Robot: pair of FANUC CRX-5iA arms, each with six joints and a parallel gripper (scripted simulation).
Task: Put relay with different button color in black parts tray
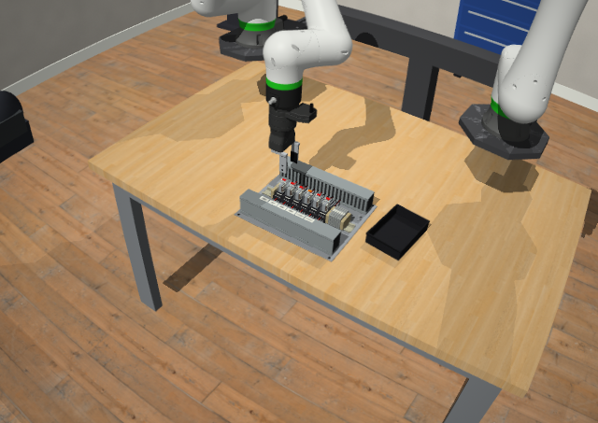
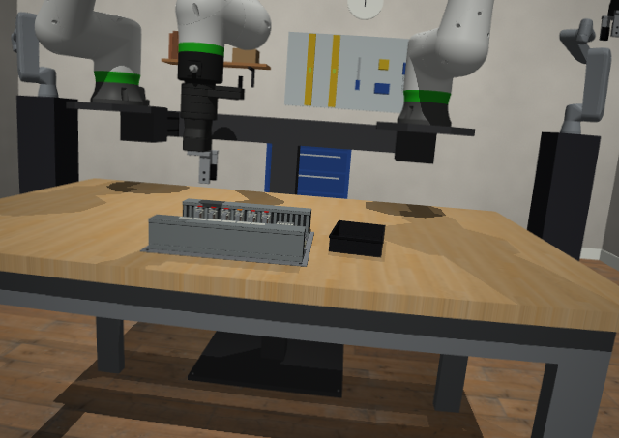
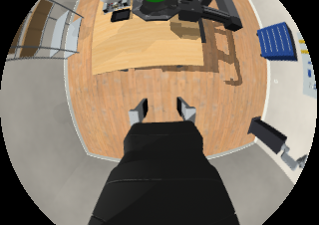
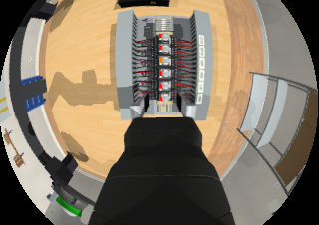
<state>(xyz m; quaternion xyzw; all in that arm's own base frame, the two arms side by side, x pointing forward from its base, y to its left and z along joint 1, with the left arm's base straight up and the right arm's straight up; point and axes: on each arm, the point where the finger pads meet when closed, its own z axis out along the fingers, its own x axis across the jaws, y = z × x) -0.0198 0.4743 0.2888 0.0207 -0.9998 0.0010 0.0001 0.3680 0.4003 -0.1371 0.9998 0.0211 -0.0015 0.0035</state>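
Now: right hand 110 mm above the grey relay panel and 70 mm to the right of it. The rest, counted from my right hand: black parts tray 330 mm to the left, 120 mm below, 60 mm behind.
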